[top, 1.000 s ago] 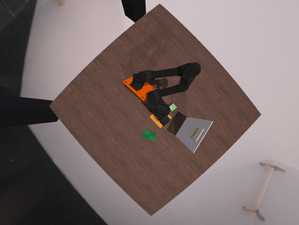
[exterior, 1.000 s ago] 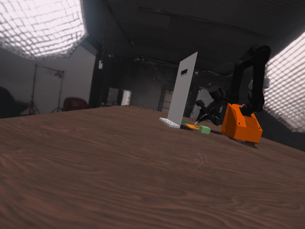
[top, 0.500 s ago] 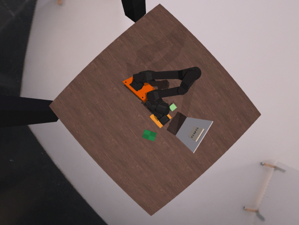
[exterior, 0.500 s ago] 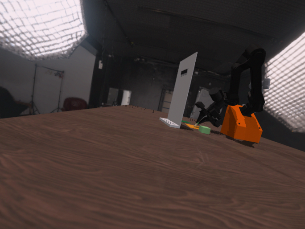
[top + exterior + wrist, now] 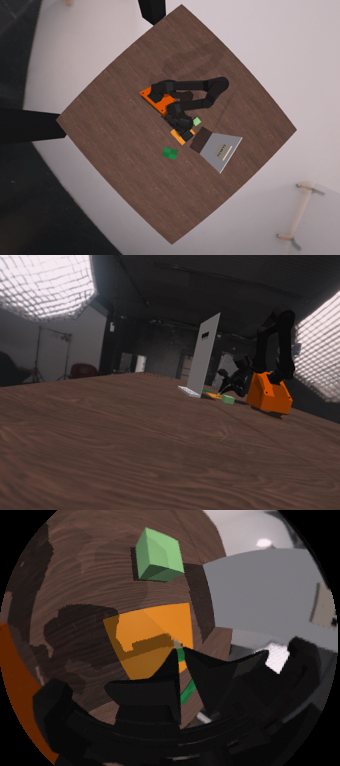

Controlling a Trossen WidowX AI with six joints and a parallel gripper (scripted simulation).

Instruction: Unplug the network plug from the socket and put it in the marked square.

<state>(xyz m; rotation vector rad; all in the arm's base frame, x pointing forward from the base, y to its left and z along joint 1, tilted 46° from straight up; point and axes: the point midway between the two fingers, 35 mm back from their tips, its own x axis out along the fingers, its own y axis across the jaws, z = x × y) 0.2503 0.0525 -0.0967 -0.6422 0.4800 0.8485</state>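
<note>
My gripper tip is now 1 cm past the orange marked square and 2 cm above it. Also, from my gripper tip: grey upright panel: 17 cm ahead, 5 cm to the left, 15 cm above; flat dark green square: 2 cm ahead, 16 cm to the right, 2 cm below; light green cube: 1 cm ahead, 11 cm to the left, 1 cm below.
</note>
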